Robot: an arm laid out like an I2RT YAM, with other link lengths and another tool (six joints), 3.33 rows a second.
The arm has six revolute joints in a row. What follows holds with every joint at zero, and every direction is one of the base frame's. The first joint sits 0.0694 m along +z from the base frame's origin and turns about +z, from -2.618 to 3.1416 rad. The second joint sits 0.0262 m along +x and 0.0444 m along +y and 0.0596 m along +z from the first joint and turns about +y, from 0 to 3.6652 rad. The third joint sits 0.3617 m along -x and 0.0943 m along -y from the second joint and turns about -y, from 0 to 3.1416 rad. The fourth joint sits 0.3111 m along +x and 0.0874 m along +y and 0.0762 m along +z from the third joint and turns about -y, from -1.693 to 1.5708 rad. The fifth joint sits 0.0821 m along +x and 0.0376 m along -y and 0.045 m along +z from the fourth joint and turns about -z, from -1.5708 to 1.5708 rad. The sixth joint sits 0.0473 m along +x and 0.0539 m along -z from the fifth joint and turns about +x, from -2.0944 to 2.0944 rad. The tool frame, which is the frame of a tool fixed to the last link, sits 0.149 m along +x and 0.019 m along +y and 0.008 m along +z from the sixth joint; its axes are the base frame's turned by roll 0.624, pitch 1.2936 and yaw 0.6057 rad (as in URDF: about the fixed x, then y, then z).
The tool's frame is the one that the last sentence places.
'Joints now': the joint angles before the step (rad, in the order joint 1, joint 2, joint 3, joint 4, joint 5, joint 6). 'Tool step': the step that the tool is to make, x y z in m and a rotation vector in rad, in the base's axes. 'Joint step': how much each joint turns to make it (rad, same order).
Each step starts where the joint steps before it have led.
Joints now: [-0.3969, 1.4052, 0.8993, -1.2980, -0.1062, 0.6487]
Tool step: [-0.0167, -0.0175, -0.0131, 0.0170, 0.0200, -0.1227]
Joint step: [-0.1142, -0.0001, -0.0482, 0.0234, -0.0084, 0.0067]
